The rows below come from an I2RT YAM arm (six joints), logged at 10 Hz.
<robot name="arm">
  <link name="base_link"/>
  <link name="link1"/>
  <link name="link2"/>
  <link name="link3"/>
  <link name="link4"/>
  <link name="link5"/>
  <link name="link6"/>
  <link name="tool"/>
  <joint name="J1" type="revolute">
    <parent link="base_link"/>
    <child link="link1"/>
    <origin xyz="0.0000 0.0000 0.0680" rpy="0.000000 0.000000 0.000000"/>
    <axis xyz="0 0 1"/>
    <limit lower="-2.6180" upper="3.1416"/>
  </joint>
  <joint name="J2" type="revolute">
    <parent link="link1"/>
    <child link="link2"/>
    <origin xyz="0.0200 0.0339 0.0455" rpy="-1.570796 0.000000 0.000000"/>
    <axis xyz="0 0 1"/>
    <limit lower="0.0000" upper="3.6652"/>
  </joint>
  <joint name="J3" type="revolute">
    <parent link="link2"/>
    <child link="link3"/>
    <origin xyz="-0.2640 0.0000 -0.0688" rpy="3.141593 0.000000 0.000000"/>
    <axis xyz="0 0 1"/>
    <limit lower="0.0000" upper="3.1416"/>
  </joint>
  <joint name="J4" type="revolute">
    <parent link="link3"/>
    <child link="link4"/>
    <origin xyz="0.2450 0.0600 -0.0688" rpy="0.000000 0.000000 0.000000"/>
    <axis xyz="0 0 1"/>
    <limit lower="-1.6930" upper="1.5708"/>
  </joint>
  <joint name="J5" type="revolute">
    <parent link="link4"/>
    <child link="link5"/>
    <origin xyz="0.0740 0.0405 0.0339" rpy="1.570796 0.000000 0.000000"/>
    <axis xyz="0 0 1"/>
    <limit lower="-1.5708" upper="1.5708"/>
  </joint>
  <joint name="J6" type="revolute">
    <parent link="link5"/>
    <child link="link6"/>
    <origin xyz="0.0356 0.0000 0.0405" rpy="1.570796 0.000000 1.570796"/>
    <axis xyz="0 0 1"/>
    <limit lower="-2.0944" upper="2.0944"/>
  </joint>
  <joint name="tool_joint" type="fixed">
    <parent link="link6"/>
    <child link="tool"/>
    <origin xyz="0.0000 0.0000 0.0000" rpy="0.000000 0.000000 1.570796"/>
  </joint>
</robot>
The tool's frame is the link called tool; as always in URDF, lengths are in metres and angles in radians.
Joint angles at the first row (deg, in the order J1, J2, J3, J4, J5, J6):
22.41 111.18 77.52 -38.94 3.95 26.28
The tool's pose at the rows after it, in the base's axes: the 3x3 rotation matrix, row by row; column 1 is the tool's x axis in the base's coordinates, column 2 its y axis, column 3 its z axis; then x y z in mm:
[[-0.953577, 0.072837, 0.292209], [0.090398, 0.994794, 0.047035], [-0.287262, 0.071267, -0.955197]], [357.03, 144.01, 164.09]
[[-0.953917, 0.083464, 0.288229], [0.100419, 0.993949, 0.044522], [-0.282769, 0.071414, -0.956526]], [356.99, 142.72, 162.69]
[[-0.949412, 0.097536, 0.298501], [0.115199, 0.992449, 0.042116], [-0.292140, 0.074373, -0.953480]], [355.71, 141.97, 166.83]
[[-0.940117, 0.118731, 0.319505], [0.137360, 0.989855, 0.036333], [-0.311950, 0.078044, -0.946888]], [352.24, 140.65, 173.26]
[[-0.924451, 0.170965, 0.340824], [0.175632, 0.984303, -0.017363], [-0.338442, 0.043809, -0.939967]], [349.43, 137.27, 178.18]
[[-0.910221, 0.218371, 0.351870], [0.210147, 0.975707, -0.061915], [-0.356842, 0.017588, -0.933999]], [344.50, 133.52, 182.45]
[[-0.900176, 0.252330, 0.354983], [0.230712, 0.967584, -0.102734], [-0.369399, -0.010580, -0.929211]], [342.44, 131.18, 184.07]
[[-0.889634, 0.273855, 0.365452], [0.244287, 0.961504, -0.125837], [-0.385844, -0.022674, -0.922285]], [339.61, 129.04, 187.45]
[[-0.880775, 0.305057, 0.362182], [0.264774, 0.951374, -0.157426], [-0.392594, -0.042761, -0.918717]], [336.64, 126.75, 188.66]
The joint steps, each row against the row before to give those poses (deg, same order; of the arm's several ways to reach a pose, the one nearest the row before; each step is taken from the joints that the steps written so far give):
-0.09 0.53 -0.44 0.35 -0.08 0.26
-0.17 0.09 -0.18 0.01 0.00 0.44
0.00 -0.79 -0.17 -0.09 0.35 0.79
0.09 -1.58 -0.79 0.26 0.79 1.23
-0.01 -1.15 -0.44 -0.61 3.33 2.19
0.01 -1.40 -0.88 -0.79 2.64 2.11
0.00 -0.44 -0.18 -0.88 2.28 1.41
0.00 -0.97 -0.52 -0.27 1.50 0.88
0.00 -0.53 -0.35 -0.96 1.67 1.49

